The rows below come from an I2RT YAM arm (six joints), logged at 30 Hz.
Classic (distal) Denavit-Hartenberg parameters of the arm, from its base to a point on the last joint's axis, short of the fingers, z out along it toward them. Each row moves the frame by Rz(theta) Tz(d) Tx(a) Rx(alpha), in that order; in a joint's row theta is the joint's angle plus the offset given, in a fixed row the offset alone. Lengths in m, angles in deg.
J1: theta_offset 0, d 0.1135, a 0.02, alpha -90
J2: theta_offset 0, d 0, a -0.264, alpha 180
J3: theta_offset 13.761, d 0, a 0.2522, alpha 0
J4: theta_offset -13.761, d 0, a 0.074, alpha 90
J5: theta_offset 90, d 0, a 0, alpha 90
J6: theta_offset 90, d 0.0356, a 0, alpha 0
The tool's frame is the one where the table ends.
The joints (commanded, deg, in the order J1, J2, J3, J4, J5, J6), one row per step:
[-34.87, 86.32, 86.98, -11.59, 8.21, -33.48]
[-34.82, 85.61, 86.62, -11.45, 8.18, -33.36]
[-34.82, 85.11, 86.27, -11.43, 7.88, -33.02]
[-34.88, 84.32, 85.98, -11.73, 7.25, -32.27]
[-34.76, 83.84, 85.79, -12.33, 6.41, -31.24]
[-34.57, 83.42, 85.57, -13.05, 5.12, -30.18]
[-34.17, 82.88, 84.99, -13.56, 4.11, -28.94]
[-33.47, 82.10, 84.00, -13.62, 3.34, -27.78]
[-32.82, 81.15, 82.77, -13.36, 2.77, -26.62]
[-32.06, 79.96, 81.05, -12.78, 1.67, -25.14]
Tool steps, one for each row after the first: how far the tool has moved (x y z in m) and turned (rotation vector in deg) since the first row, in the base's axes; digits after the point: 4 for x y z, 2 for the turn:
[-0.0027, 0.0023, 0.0022, -0.19, -0.49, 0.06]
[-0.0045, 0.0038, 0.0029, 0.00, -0.88, 0.29]
[-0.0079, 0.0061, 0.0051, 0.53, -1.61, 0.72]
[-0.0093, 0.0086, 0.0055, 1.59, -2.12, 1.47]
[-0.0100, 0.0115, 0.0051, 2.89, -2.51, 2.71]
[-0.0104, 0.0154, 0.0036, 4.32, -2.93, 3.84]
[-0.0107, 0.0211, 0.0018, 5.51, -3.48, 5.06]
[-0.0118, 0.0267, -0.0001, 6.54, -4.20, 6.03]
[-0.0131, 0.0335, -0.0032, 7.89, -5.17, 7.57]

